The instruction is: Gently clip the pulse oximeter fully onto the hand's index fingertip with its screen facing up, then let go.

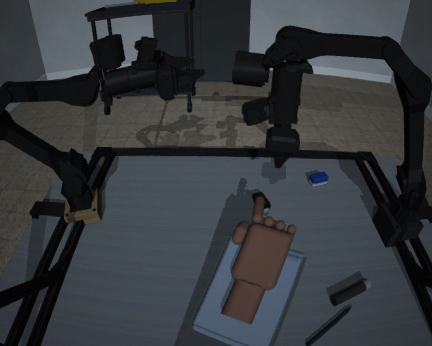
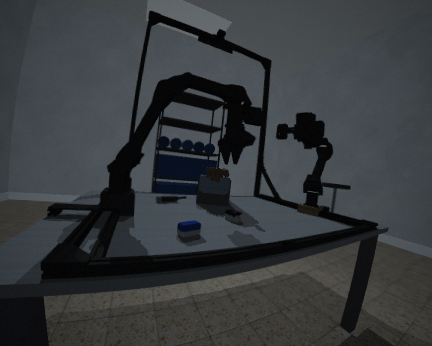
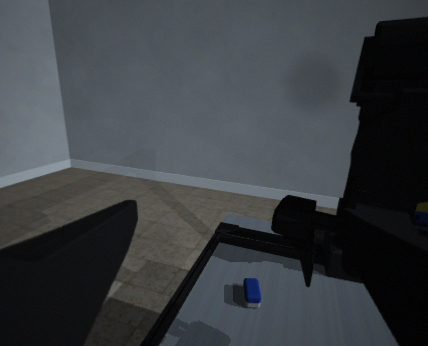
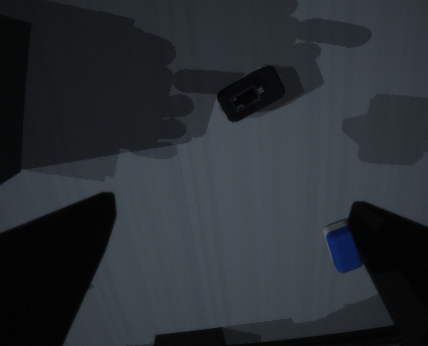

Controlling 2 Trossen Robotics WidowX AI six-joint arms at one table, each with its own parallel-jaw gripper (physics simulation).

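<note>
The black pulse oximeter (image 1: 261, 200) (image 2: 233, 215) (image 4: 250, 93) lies on the table with its screen up, just by the tip of the brown model hand's (image 1: 263, 254) (image 2: 217, 174) index finger (image 1: 258, 211). My right gripper (image 1: 280, 161) (image 2: 231, 156) (image 4: 234, 208) is open and empty. It points down above the table, a little beyond and to the right of the oximeter. My left gripper (image 1: 197, 73) is open and empty, held high and level behind the table's far left, away from the hand.
The hand rests on a light blue tray (image 1: 280, 298). A blue and white block (image 1: 318, 178) (image 2: 189, 230) (image 3: 252, 292) (image 4: 343, 250) lies at the far right. A black cylinder (image 1: 348, 289) and a pen (image 1: 329, 324) lie at the near right. A shelf rack (image 2: 190, 124) stands behind.
</note>
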